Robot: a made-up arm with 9 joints. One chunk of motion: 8 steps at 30 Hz.
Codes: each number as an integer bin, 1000 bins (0 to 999) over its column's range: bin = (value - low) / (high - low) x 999, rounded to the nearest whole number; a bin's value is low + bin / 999 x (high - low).
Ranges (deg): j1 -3..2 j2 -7..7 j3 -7..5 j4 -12..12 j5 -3..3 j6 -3..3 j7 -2..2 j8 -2..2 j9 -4..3
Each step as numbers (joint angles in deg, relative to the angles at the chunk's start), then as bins.
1 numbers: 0.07 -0.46 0.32 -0.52 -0.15 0.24 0.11 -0.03 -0.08
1 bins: 613 467 609 478 475 539 527 492 559
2 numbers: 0.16 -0.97 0.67 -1.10 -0.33 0.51 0.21 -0.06 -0.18
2 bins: 631 430 639 454 445 584 552 485 545
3 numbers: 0.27 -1.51 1.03 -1.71 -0.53 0.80 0.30 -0.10 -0.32
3 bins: 653 392 668 428 411 633 574 475 525
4 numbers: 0.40 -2.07 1.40 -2.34 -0.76 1.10 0.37 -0.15 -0.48
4 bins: 679 352 699 402 373 683 592 462 502
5 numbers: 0.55 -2.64 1.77 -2.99 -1.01 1.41 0.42 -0.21 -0.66
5 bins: 709 311 730 375 331 734 604 447 477
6 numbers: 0.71 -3.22 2.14 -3.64 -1.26 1.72 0.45 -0.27 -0.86
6 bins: 741 270 761 348 290 786 612 432 448
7 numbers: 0.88 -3.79 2.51 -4.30 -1.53 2.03 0.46 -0.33 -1.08
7 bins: 775 229 792 321 245 837 614 417 417
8 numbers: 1.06 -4.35 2.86 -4.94 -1.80 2.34 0.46 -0.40 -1.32
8 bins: 811 189 821 294 200 889 614 400 382
